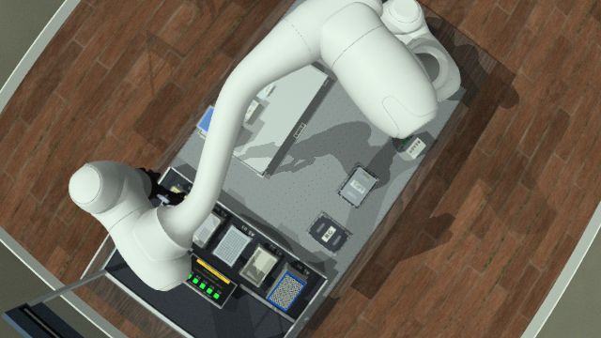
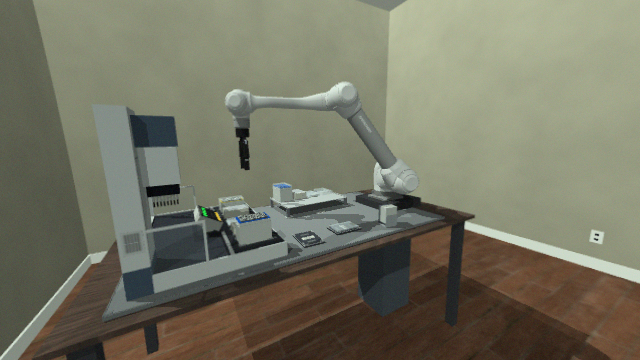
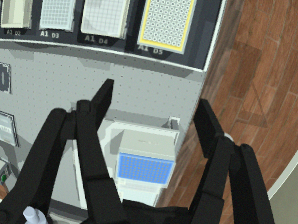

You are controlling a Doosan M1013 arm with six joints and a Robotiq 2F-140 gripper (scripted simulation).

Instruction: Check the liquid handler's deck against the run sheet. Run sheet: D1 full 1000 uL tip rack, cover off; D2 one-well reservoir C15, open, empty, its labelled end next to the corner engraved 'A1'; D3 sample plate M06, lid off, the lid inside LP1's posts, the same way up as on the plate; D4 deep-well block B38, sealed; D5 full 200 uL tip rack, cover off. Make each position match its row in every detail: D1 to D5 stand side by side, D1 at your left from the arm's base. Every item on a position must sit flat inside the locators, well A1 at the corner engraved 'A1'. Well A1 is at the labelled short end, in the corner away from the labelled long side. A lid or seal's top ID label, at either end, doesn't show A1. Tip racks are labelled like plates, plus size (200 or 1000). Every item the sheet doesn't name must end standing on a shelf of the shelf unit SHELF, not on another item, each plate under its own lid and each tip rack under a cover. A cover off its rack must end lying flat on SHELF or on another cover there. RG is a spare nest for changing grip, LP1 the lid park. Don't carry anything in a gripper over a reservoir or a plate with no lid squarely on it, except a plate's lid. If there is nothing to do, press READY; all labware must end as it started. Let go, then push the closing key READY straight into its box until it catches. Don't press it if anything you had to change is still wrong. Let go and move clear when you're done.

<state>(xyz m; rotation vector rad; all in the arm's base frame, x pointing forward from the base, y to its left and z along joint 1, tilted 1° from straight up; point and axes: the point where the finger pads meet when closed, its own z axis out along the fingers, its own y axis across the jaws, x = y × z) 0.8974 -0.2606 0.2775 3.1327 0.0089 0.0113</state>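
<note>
The yellow-rimmed tip rack is 22 cm below my hand, 9 cm ahead of it and 1 cm to the right of it. Also, from my hand: well plate 25 cm to the left, 25 cm below, 9 cm ahead; then cream reservoir 37 cm to the left, 25 cm below, 9 cm ahead; then pale deep-well block 24 cm below, 12 cm to the left, 9 cm ahead.
</note>
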